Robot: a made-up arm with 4 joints.
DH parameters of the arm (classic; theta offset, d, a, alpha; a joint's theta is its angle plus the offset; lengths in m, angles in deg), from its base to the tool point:
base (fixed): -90 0.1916 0 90
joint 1: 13.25 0 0.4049 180
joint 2: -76.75 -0.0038 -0.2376 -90
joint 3: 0 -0.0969 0.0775 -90
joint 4: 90 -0.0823 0.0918 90
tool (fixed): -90 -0.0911 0 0
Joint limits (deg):
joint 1: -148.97..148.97
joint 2: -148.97..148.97
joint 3: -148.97..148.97
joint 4: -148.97..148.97
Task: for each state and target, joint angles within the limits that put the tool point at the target. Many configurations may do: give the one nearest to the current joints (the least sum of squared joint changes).
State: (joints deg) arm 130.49 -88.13 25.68 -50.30
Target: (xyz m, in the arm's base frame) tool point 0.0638 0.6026 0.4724
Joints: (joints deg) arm 148.97 -142.69 9.59 -46.47
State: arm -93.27 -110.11 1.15 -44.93
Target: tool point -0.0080 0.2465 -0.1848
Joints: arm -106.19 -78.55 32.98 -70.96
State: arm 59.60 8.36 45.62 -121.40
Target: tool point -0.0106 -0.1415 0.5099
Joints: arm 47.07 33.57 23.86 -148.97
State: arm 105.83 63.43 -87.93 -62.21
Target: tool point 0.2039 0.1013 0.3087
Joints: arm 86.87 58.72 -65.66 -105.89
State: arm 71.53 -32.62 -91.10 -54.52
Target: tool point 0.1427 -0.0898 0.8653
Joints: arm 99.07 -73.56 -93.09 -79.49
